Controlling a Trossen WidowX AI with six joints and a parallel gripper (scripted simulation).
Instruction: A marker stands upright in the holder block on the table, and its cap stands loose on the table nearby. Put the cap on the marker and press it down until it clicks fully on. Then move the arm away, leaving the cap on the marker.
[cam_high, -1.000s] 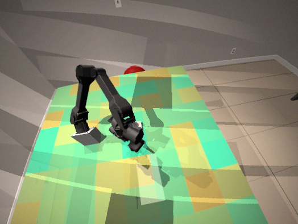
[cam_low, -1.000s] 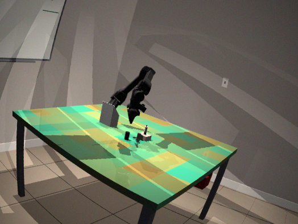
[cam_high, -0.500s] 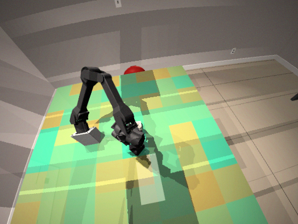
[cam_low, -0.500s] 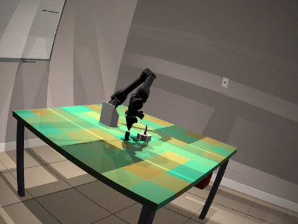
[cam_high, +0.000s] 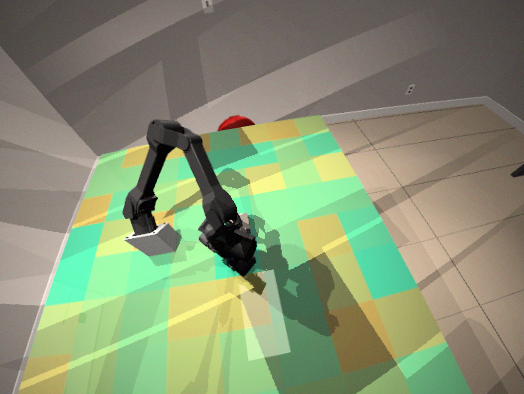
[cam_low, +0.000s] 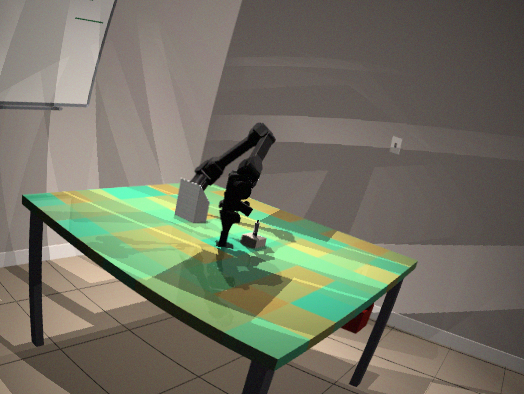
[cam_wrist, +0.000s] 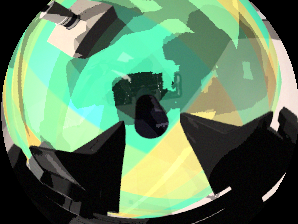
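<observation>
Now: gripper tip 2 cm above the dark cap. Also, from my gripper tip: pale holder block: 14 cm to the left, 4 cm ahead, 3 cm below.
</observation>
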